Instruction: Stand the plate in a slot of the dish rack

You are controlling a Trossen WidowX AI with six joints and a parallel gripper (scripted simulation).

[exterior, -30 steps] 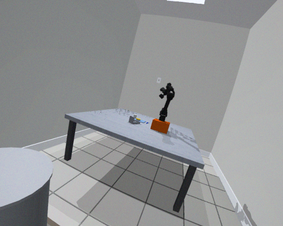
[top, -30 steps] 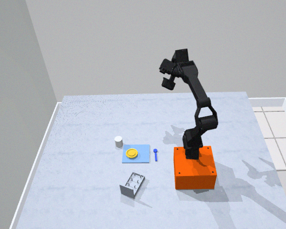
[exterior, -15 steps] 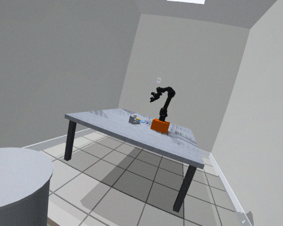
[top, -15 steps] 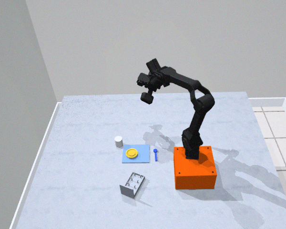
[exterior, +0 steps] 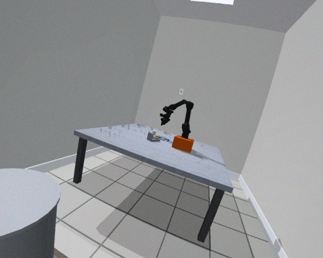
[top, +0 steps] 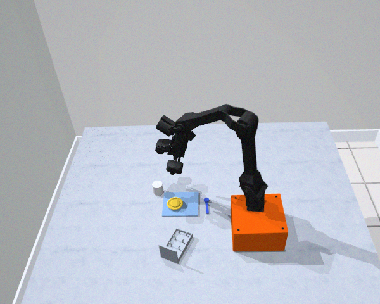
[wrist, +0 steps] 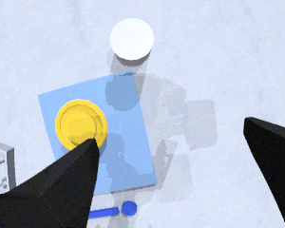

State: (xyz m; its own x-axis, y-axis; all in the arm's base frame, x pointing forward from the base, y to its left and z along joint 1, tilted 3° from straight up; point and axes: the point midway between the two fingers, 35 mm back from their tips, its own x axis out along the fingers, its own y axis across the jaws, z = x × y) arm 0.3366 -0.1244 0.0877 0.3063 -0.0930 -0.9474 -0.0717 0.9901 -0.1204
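Right now the yellow plate is 20 mm behind my gripper tip, 90 mm to the left of it and 130 mm below it. From my gripper tip the other things lie so: blue spoon 150 mm behind, 60 mm to the left, 140 mm below; then white cup 70 mm ahead, 20 mm to the left, 120 mm below; then grey dish rack 60 mm behind, 290 mm to the left, 120 mm below.
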